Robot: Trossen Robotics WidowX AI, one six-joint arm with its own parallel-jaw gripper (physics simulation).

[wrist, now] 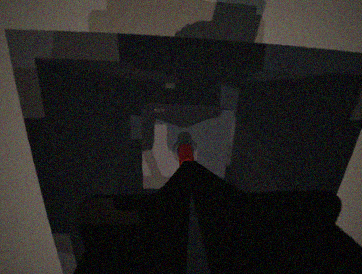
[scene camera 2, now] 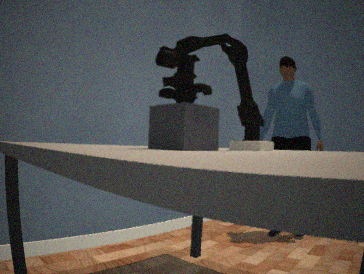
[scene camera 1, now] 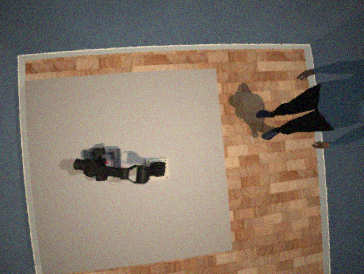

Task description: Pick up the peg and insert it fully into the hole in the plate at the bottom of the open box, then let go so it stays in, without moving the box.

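Where they show: gripper, fingertip midpoint: (wrist: 189, 166); arm's base, origin of the base link: (scene camera 2: 252, 141) (scene camera 1: 160, 167).
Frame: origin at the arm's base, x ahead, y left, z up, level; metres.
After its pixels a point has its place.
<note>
The open grey box (scene camera 1: 116, 156) @(x 0.265, y -0.063, z 0.096 m) (scene camera 2: 200, 127) @(x 0.342, y 0.063, z 0.031 m) (wrist: 280, 140) @(x 0.376, y -0.084, z 0.059 m) stands on the table below the arm's wrist. The pale plate (wrist: 215, 145) @(x 0.353, y -0.047, z 0.020 m) lies at its bottom. The red peg (scene camera 1: 108, 161) (wrist: 185, 153) shows over the plate, with a dark round patch and a ring-like edge at its far side. The near part of the peg is hidden behind the fingertips, and how deep it sits cannot be told. My gripper (wrist: 189, 166) @(x 0.347, y -0.017, z 0.065 m) is shut and empty, pointing down into the box, its tips together in front of the peg in the wrist view. In scene camera 2 the box wall hides the fingertips.
The arm's base stands on a white slab (scene camera 1: 166, 174) @(x -0.042, y 0.045, z 0.000 m) (scene camera 2: 251, 145) @(x 0.079, y 0.058, z -0.018 m) beside the box on the pale table (scene camera 1: 125, 225) @(x 0.210, y 0.402, z -0.039 m) (scene camera 2: 300, 162) @(x 0.612, y 0.553, z -0.038 m). A person (scene camera 2: 290, 107) in a blue top stands beyond the table. Shadows of the arm fall across the box and table.
</note>
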